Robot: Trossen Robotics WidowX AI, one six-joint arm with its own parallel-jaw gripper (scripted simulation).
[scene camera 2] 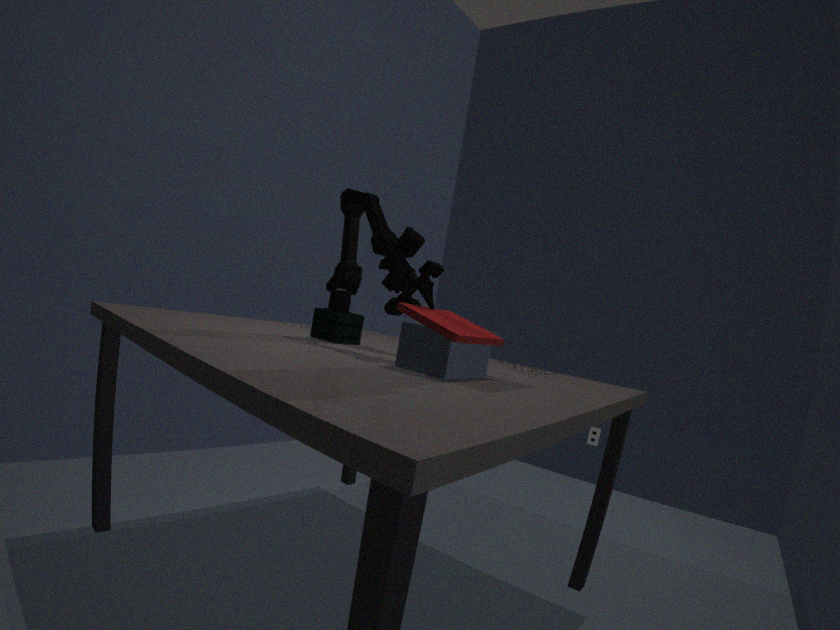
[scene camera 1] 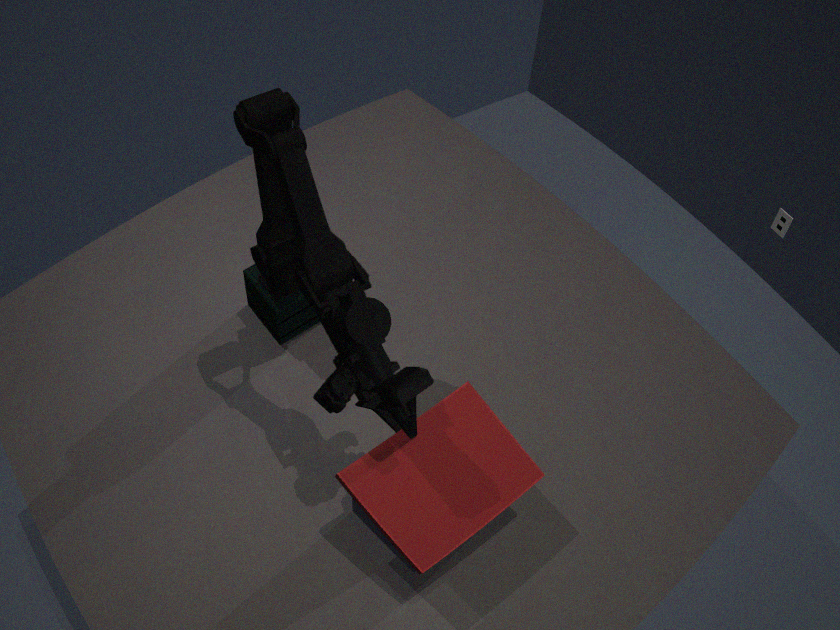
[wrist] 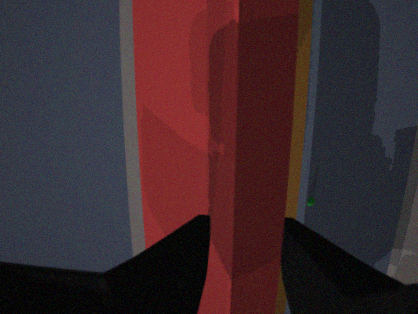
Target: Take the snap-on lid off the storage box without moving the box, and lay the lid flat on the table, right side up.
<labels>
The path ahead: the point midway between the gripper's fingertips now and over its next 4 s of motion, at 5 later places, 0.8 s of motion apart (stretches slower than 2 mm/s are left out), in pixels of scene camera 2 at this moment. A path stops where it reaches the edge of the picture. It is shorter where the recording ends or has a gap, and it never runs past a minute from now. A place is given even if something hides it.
My gripper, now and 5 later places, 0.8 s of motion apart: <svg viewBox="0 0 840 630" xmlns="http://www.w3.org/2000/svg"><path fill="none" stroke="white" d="M429 313L435 302L444 292L448 280L442 277L428 276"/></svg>
</labels>
